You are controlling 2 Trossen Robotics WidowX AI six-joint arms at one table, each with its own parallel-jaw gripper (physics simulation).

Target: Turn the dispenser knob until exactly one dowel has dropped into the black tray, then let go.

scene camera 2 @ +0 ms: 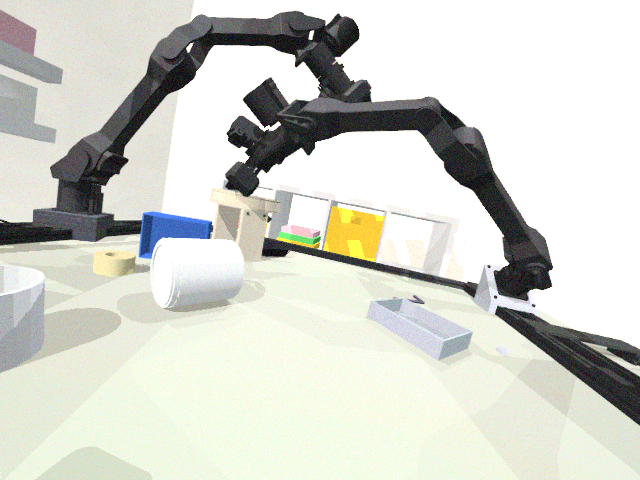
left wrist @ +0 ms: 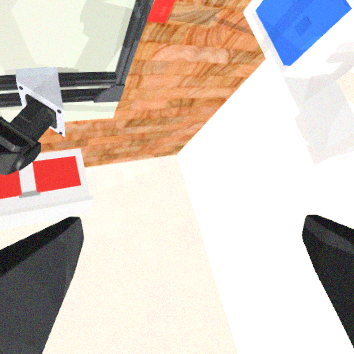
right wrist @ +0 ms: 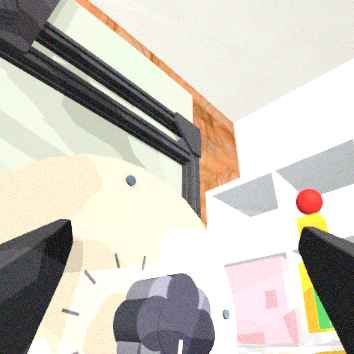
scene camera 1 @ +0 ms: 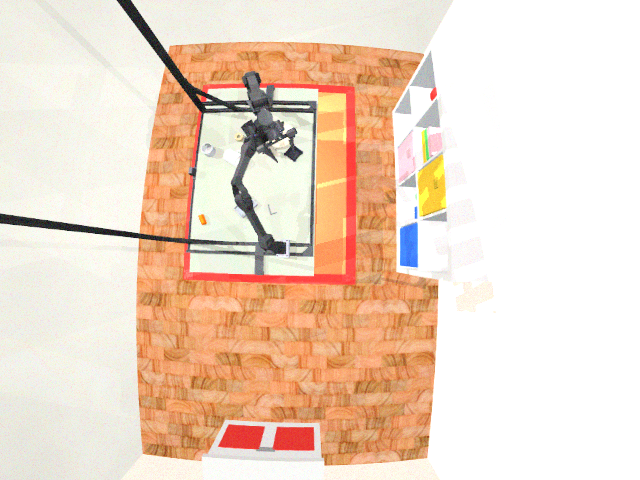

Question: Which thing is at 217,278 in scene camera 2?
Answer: A white cylinder.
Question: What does the left gripper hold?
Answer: Nothing.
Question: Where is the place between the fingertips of the right gripper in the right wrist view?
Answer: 188,234
